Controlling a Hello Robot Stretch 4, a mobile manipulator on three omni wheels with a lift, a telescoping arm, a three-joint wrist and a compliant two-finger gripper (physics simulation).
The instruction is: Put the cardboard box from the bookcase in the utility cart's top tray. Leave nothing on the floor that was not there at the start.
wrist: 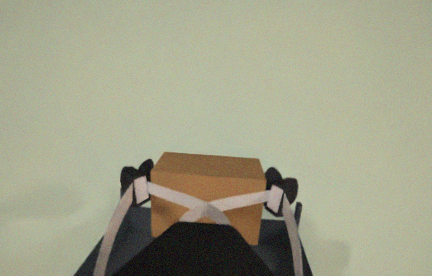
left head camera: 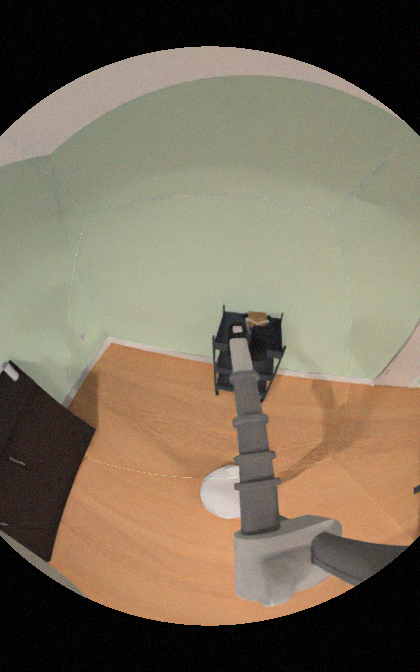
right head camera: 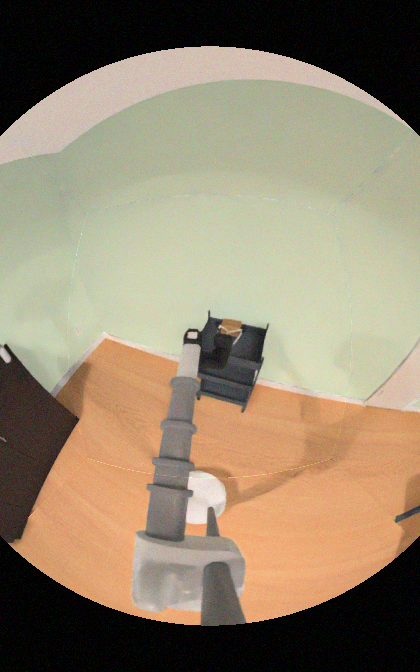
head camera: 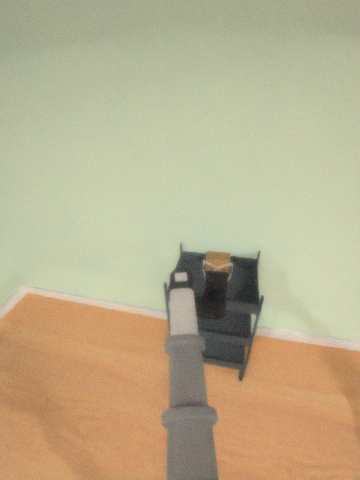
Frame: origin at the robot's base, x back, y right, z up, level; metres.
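Seen in the pictures: gripper, fingertip midpoint: [wrist: 210, 179] [head camera: 218, 257].
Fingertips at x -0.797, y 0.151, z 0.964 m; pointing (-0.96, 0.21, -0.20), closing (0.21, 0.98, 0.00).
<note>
A point is followed by its place in that frame.
The cardboard box [head camera: 218, 256] @[z 0.987, x -0.774, y 0.146 m] [left head camera: 257, 316] [right head camera: 231, 325] [wrist: 210, 172] @[z 0.987, x -0.761, y 0.143 m] is a small brown block, held about level between the fingertips. My gripper [head camera: 218, 265] [left head camera: 257, 321] [right head camera: 230, 331] [wrist: 210, 179] @[z 0.964, x -0.797, y 0.151 m] is shut on it, one finger pad against each side. In the wrist view, the white finger straps cross in front of the box. The dark utility cart [head camera: 242, 306] @[z 0.677, x -0.786, y 0.275 m] [left head camera: 276, 336] [right head camera: 245, 362] [wrist: 120, 230] @[z 0.660, x -1.150, y 0.007 m] stands against the wall. The box is above its top tray, toward the back edge; the exact gap is hard to judge. The bookcase does not show.
The grey telescoping arm [head camera: 187, 375] @[z 1.135, x -0.283, y 0.003 m] [left head camera: 252, 465] [right head camera: 172, 450] reaches out to the cart. A white round object [left head camera: 220, 492] [right head camera: 207, 497] is on the floor beside the arm. A dark cabinet [left head camera: 40, 450] [right head camera: 30, 450] stands at the left. A green wall rises behind the cart.
</note>
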